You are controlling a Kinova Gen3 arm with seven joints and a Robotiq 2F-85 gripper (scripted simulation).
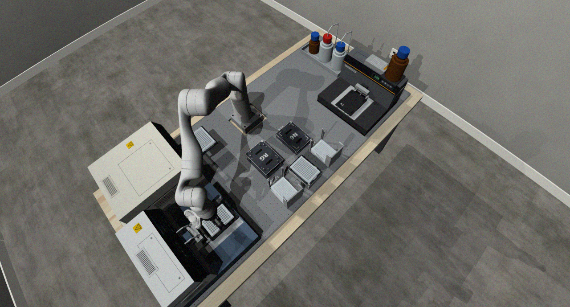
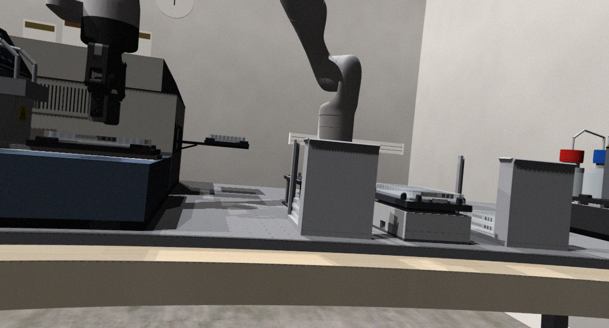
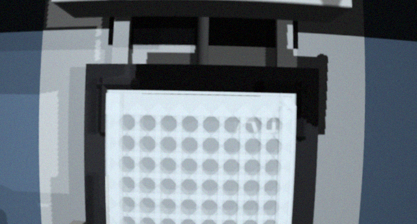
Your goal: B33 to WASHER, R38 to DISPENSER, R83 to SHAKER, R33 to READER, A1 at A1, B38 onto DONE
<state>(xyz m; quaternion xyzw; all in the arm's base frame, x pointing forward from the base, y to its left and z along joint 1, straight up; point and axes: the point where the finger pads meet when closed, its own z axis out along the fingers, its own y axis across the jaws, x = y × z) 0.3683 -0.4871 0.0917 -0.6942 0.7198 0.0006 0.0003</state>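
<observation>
The plate R38 is 30 mm below my hand. From my hand the other things lie so: washer manifold: 100 mm to the right, 30 mm above; then RG nest: 370 mm to the left, 90 mm behind, 70 mm below; then plate B38: 330 mm to the left, 110 mm ahead, 100 mm below.
</observation>
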